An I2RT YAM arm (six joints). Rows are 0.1 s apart.
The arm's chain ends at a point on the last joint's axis. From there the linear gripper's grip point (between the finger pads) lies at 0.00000 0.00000 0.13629 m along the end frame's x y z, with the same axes.
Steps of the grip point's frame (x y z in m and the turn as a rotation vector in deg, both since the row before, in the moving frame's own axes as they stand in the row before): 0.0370 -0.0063 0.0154 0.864 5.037 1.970; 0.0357 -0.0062 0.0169 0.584 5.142 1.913; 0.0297 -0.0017 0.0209 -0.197 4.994 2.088; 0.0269 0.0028 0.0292 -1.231 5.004 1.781; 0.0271 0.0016 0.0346 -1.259 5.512 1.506; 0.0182 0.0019 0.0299 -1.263 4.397 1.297; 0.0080 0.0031 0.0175 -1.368 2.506 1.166; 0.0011 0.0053 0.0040 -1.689 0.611 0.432; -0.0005 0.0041 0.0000 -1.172 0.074 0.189
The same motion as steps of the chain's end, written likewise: 0.0250 -0.0045 0.0159 0.864 5.037 1.970; 0.0235 -0.0050 0.0175 0.584 5.142 1.913; 0.0178 -0.0024 0.0214 -0.197 4.994 2.088; 0.0151 -0.0003 0.0298 -1.231 5.004 1.781; 0.0141 -0.0016 0.0353 -1.259 5.512 1.506; 0.0078 -0.0012 0.0303 -1.263 4.397 1.297; 0.0021 -0.0002 0.0177 -1.368 2.506 1.166; -0.0003 0.0013 0.0041 -1.689 0.611 0.432; -0.0007 0.0013 0.0000 -1.172 0.074 0.189
